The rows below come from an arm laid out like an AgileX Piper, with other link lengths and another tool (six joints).
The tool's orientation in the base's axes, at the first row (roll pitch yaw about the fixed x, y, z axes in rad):
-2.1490 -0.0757 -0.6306
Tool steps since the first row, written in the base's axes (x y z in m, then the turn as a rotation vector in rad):
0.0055 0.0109 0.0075 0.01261 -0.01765 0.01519
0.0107 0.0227 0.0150 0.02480 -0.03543 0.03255
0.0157 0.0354 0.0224 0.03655 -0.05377 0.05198
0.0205 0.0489 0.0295 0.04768 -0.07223 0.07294
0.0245 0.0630 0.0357 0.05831 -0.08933 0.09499
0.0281 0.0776 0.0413 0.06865 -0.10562 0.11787
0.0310 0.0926 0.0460 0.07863 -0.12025 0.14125
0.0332 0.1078 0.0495 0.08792 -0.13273 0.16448
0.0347 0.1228 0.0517 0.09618 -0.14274 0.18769
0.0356 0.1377 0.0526 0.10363 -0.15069 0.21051
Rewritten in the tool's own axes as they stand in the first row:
-0.0014 -0.0130 0.0059 0.02168 -0.00765 -0.01314
-0.0036 -0.0263 0.0123 0.04327 -0.01694 -0.02777
-0.0065 -0.0399 0.0192 0.06498 -0.02757 -0.04412
-0.0100 -0.0536 0.0266 0.08638 -0.03925 -0.06171
-0.0146 -0.0666 0.0345 0.10667 -0.05236 -0.07927
-0.0199 -0.0793 0.0429 0.12630 -0.06647 -0.09691
-0.0260 -0.0911 0.0517 0.14471 -0.08170 -0.11393
-0.0329 -0.1019 0.0608 0.16128 -0.09764 -0.12983
-0.0403 -0.1114 0.0702 0.17558 -0.11447 -0.14465
-0.0483 -0.1195 0.0799 0.18798 -0.13174 -0.15834

